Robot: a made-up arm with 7 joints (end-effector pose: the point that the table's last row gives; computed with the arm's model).
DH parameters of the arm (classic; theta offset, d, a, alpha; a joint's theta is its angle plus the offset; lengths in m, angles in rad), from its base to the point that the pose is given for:
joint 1: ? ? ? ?
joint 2: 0 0 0 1.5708
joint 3: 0 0.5 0.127 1.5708
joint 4: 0 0 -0.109 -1.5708
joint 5: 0 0.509 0 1.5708
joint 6: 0 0 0.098 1.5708
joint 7: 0 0 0 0
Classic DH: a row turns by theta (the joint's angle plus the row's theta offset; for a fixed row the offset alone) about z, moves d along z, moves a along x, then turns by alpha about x.
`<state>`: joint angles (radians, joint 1 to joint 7).
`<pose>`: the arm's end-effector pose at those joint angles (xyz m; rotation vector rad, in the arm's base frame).
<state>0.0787 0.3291 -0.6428 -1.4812 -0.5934 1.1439 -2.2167</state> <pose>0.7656 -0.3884 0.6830 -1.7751 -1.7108 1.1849</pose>
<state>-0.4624 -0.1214 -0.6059 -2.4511 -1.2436 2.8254 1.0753</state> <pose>0.3334 -0.4528 0.5039 2.1821 -1.2546 0.5621</pose>
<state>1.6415 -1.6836 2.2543 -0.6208 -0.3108 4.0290 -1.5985</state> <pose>-0.1101 -0.9351 -0.0045 1.2665 1.1939 -0.5095</pose>
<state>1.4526 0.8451 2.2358 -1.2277 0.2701 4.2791 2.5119</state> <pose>-0.3292 0.4385 0.9992 0.1365 -1.4414 -2.6608</pose>
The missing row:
joint 1: 0 0.269 0 -1.5708
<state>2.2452 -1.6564 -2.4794 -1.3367 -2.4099 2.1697 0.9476</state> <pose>0.7614 -0.2312 -0.3068 2.3851 0.2116 0.3001</pose>
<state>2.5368 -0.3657 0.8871 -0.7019 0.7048 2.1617 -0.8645</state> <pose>-0.0642 -0.2990 1.3464 1.1176 -1.0213 0.0541</pose>
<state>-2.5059 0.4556 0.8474 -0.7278 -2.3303 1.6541 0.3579</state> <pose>-0.3713 -0.7012 1.0564 0.1709 -1.2521 -1.0037</pose>
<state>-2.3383 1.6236 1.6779 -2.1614 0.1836 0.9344 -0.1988</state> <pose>0.3076 -0.6018 0.3369 -1.3681 -0.6339 0.0641</pose>
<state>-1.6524 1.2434 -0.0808 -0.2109 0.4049 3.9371 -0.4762</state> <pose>-0.1067 -0.9239 0.5337 0.3902 -0.6487 1.0947</pose>
